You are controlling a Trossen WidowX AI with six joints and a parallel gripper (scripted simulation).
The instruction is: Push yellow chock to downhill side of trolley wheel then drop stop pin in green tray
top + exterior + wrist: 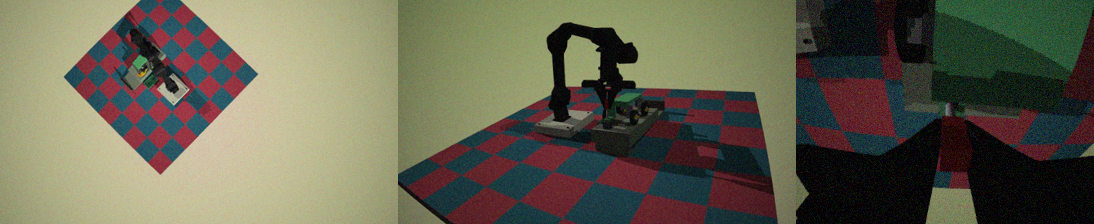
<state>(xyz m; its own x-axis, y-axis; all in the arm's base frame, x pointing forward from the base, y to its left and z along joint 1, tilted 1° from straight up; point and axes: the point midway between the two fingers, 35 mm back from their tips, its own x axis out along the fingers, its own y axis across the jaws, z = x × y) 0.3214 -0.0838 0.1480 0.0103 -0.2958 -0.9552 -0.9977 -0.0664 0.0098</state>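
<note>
Now: gripper tip 12 cm past the green tray, 20 cm to the right of it and 16 cm above it. From my gripper tip the other things lie so: red-headed stop pin right at my gripper tip; then yellow chock 4 cm behind, 21 cm to the left, 7 cm below; then green-topped trolley 1 cm ahead, 11 cm to the left, 4 cm below.
</note>
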